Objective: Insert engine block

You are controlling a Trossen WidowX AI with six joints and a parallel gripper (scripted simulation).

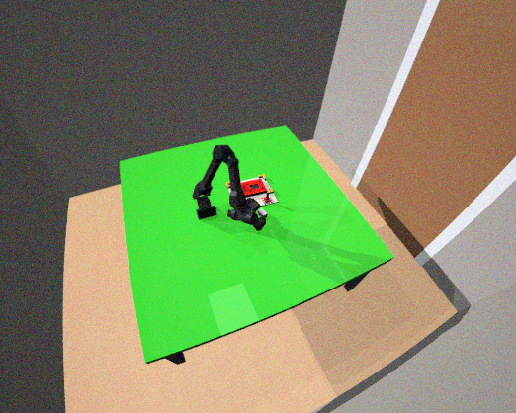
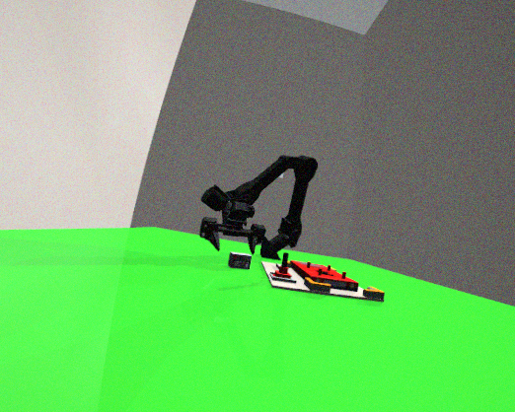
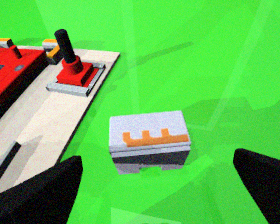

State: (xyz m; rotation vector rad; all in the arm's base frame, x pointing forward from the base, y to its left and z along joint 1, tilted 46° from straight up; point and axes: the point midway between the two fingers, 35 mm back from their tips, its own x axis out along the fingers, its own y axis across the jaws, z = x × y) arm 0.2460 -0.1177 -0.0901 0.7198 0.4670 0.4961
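My gripper tip is now 2 cm above the engine block, 1 cm to the right of it and 1 cm short of it.
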